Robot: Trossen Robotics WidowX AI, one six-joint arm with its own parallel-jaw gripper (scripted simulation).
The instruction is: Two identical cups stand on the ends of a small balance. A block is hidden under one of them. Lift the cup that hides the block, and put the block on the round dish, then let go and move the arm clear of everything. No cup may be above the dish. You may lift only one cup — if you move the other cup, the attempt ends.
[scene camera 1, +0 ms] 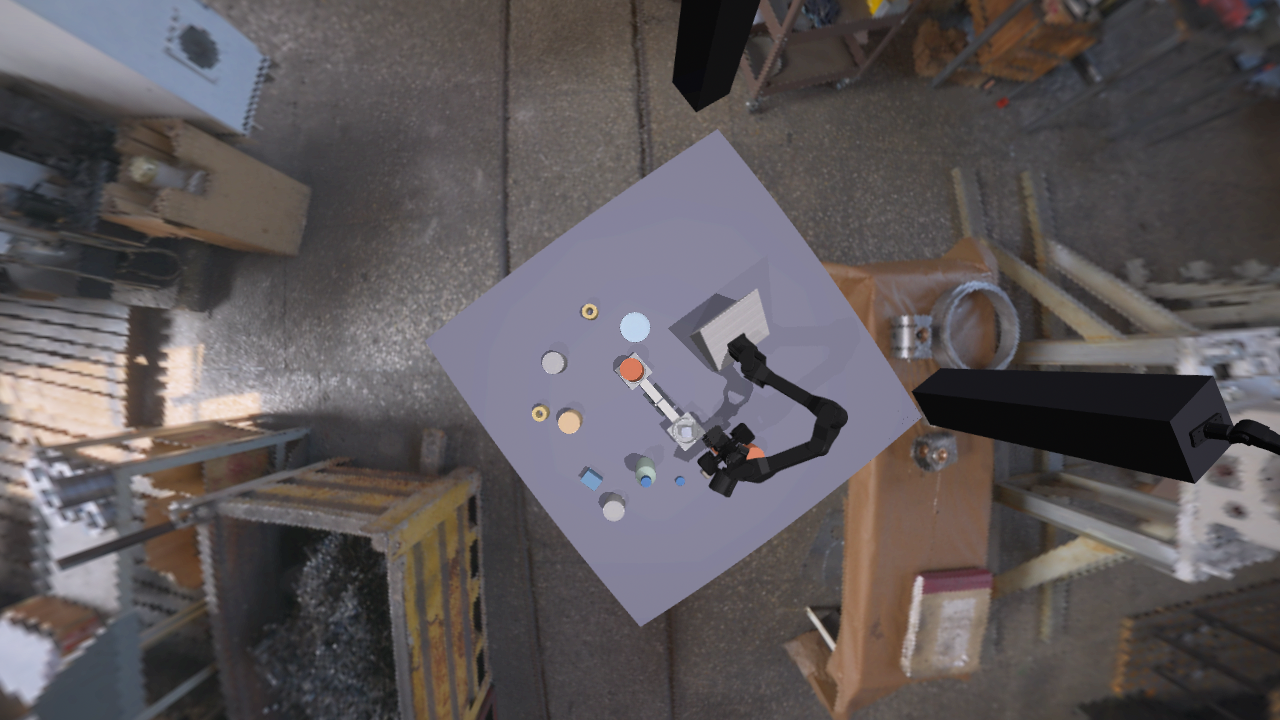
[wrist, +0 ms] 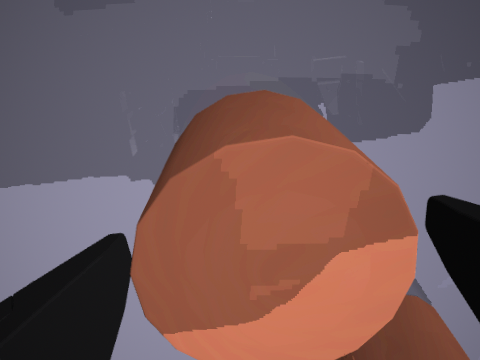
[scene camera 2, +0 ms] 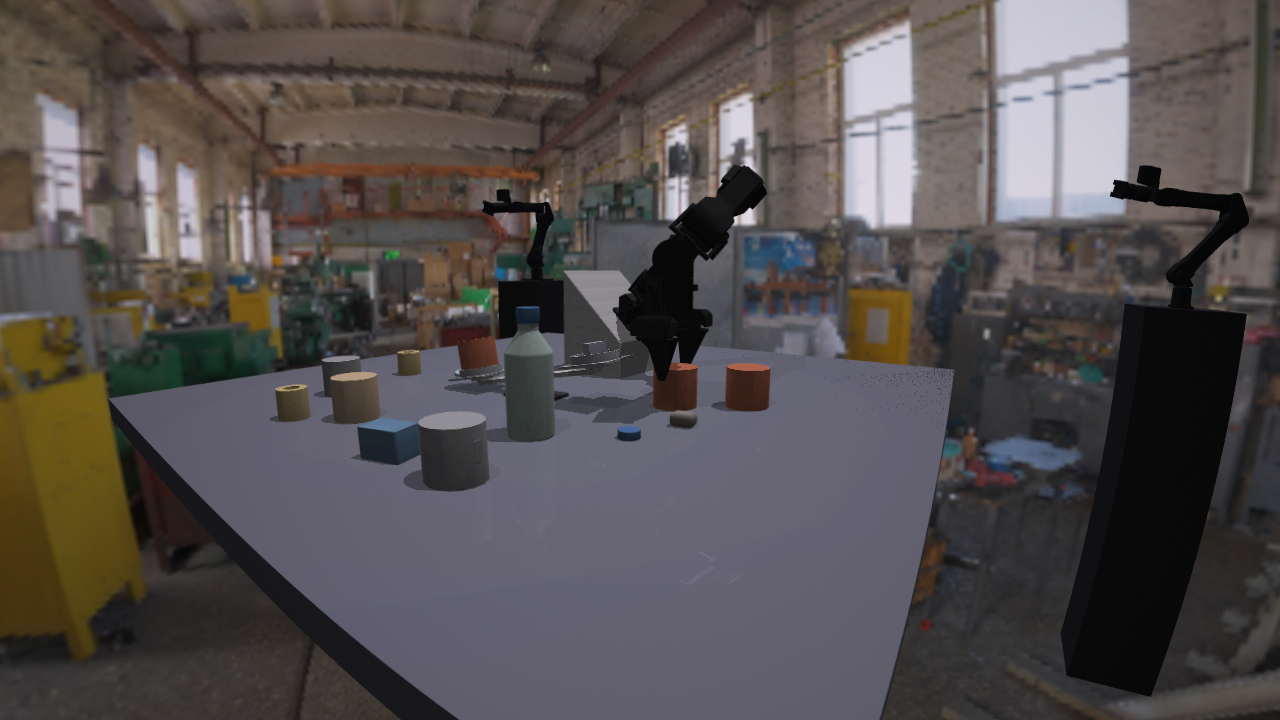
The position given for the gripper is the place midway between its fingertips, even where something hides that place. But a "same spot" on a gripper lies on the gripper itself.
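Labels:
Scene camera 1 and the wrist view both show the gripper, as does scene camera 2 (673, 375). On the gripper, (wrist: 81, 302) and (scene camera 1: 711, 452) are the same spot.

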